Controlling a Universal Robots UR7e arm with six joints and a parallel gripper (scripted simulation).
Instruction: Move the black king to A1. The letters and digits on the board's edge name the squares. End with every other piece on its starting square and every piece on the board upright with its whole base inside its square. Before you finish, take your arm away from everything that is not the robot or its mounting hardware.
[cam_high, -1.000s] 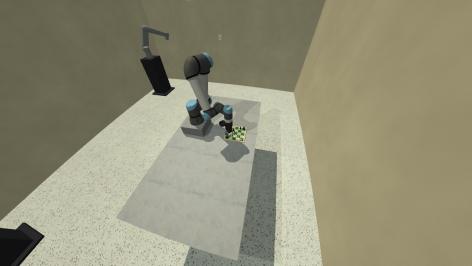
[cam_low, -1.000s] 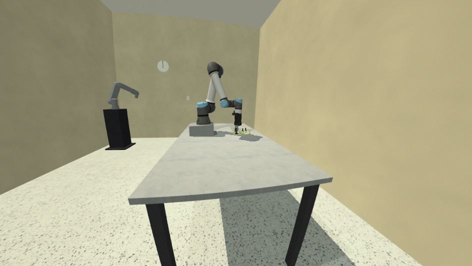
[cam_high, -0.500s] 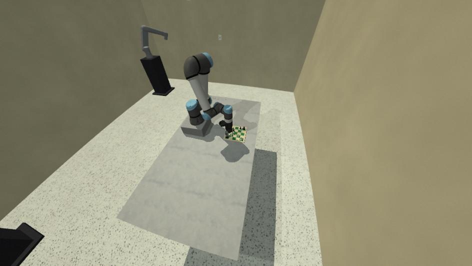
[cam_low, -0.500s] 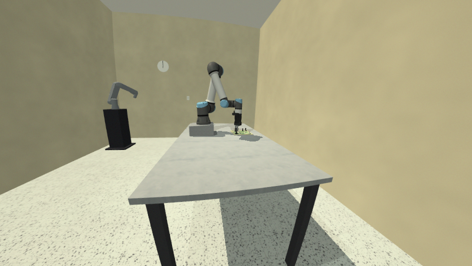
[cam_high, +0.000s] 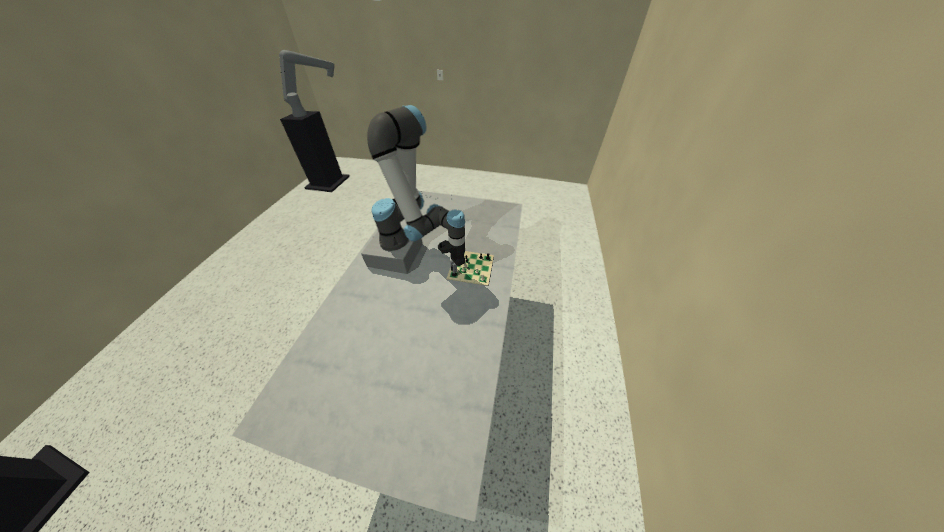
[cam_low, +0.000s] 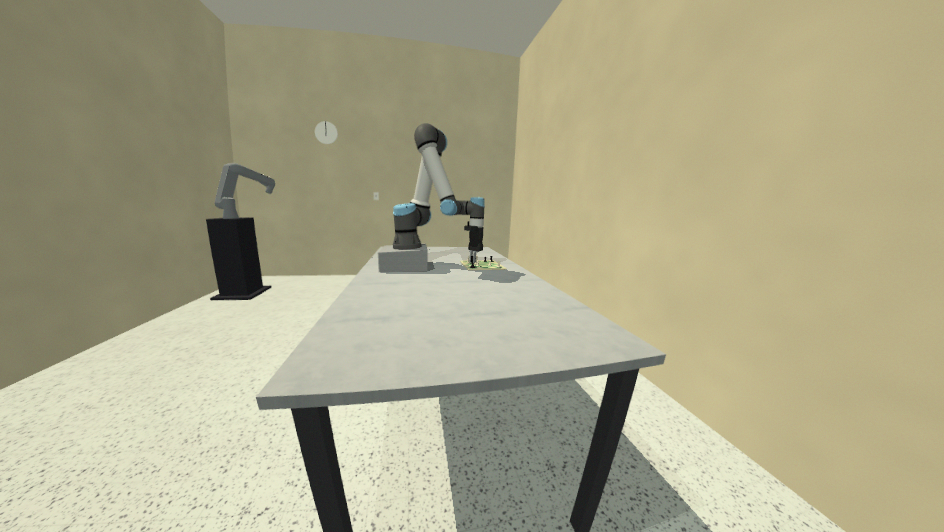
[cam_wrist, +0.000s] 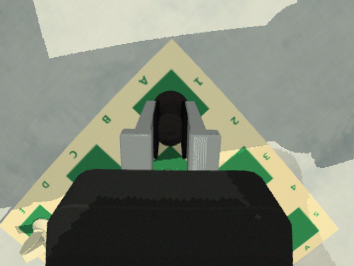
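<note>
The black king is 2 cm below my hand. Round my hand: chessboard (8 cm to the left, 7 cm ahead, 5 cm below); then pale piece (15 cm ahead, 3 cm below).
</note>
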